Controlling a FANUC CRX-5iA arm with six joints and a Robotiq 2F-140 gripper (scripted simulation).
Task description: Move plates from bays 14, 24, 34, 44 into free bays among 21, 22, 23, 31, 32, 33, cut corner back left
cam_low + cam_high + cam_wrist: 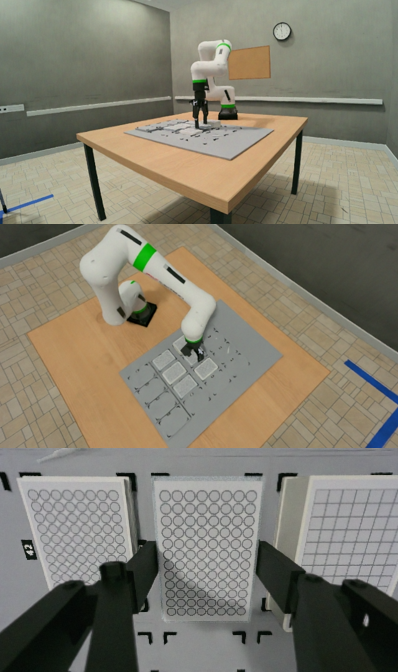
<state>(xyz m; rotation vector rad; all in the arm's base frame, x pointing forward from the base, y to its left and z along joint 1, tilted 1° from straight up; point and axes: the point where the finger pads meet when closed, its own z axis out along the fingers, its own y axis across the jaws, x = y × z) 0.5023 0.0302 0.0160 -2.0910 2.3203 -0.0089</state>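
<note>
Right now my hand is 2 cm above the sealed 96-well plate. Also, from my hand: sealed deep-well block 11 cm behind, 2 cm below, 1 cm to the left.
</note>
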